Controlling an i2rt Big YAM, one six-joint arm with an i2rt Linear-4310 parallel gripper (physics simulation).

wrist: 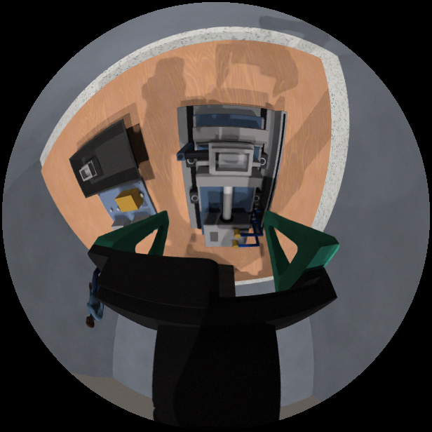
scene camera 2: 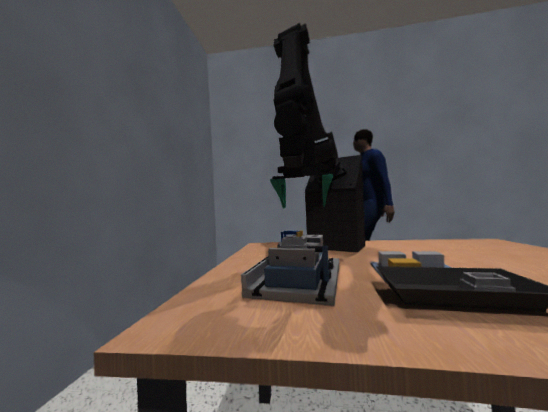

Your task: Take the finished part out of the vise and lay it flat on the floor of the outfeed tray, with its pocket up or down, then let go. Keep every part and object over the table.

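Places are measured from the arm's base along level axes (x back, y right, z up), in millimetres.
Pixels of known places: gripper, between the fingertips: (scene camera 2: 303,207).
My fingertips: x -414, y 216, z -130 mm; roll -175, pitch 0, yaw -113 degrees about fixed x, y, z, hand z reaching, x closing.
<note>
Behind a point stands the place of what it marks.
The finished part (wrist: 231,159), grey with a rectangular pocket facing up, sits between the jaws of the vise (scene camera 2: 292,276) @[y 264, x -495, z -269 mm] (wrist: 230,134). In the scene view I cannot clearly tell the part from the vise. My gripper (scene camera 2: 304,206) @[y 216, x -414, z -130 mm] (wrist: 216,215) is open and empty, with its green fingers pointing down high above the back of the vise. In the wrist view the part shows ahead of the gap between the fingertips. The black outfeed tray (scene camera 2: 465,301) @[y -7, x -606, z -295 mm] (wrist: 112,145) lies beside the vise, at the right in the scene view and at the left in the wrist view.
Another pocketed grey part (scene camera 2: 485,281) @[y -67, x -584, z -272 mm] (wrist: 88,171) lies in the tray. A yellow block (scene camera 2: 404,263) @[y -12, x -446, z -272 mm] (wrist: 129,200) and grey blocks stand on a blue plate beside the tray. Blue hoses rise at the vise's back end. A dark box (scene camera 2: 335,220) @[y 12, x -70, z -193 mm] and a person (scene camera 2: 375,175) stand farther back.
</note>
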